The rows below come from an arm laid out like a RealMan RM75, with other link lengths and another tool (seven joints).
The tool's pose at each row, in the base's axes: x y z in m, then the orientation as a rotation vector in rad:
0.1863, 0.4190, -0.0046, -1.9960, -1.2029, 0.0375
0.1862, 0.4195, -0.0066, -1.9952, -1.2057, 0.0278
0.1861, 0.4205, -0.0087, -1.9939, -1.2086, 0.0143
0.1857, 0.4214, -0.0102, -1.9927, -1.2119, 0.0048
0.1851, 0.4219, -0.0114, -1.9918, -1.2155, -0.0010
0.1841, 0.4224, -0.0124, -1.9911, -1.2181, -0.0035
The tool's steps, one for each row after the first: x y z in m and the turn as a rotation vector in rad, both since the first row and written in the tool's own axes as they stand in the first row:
-0.0004, 0.0011, 0.0017, -0.0038, 0.0049, -0.0050
-0.0004, 0.0021, 0.0038, -0.0086, 0.0123, -0.0115
-0.0005, 0.0025, 0.0055, -0.0122, 0.0169, -0.0170
-0.0008, 0.0027, 0.0069, -0.0148, 0.0190, -0.0213
-0.0014, 0.0025, 0.0083, -0.0160, 0.0194, -0.0240

